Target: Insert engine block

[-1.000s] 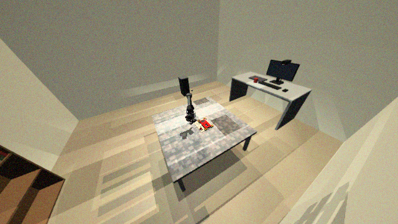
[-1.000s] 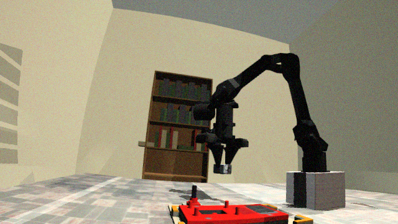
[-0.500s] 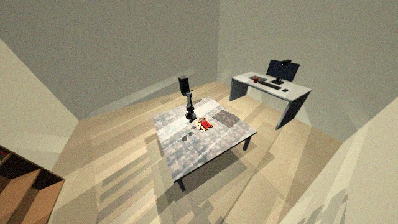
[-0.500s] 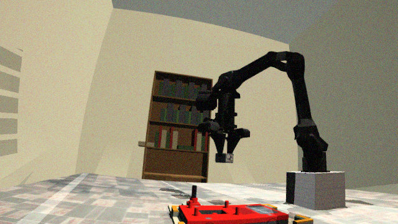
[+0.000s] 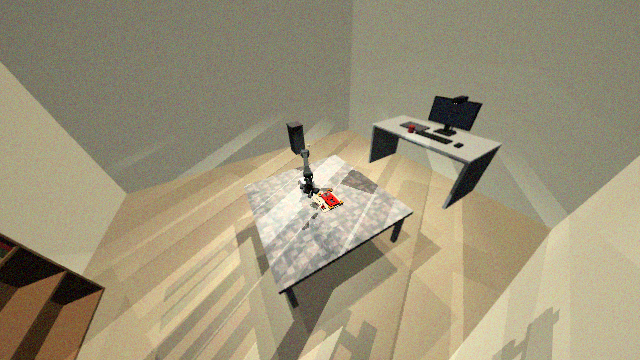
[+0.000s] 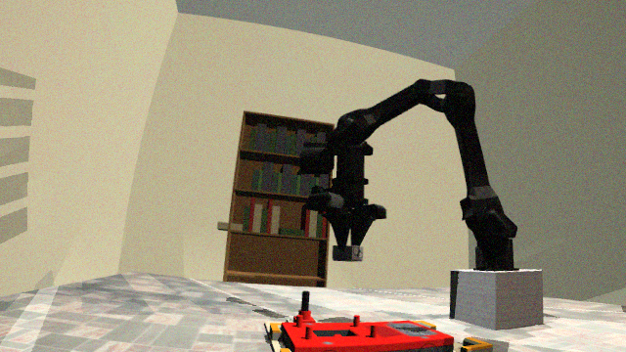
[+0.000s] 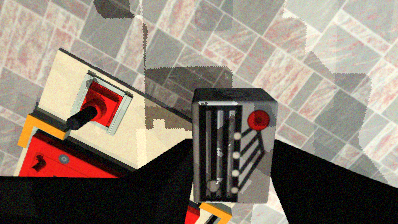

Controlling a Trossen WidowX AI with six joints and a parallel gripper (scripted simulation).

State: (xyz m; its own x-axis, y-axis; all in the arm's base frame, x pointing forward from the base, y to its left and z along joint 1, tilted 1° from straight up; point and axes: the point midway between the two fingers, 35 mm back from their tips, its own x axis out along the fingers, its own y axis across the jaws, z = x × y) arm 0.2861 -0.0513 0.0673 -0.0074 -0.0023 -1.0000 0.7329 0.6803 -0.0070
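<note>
The black upright peg lies 100 mm to the left of my gripper tip, 100 mm below it and 80 mm ahead of it. From my gripper tip the other things lie so: grey engine block: 10 mm below.
</note>
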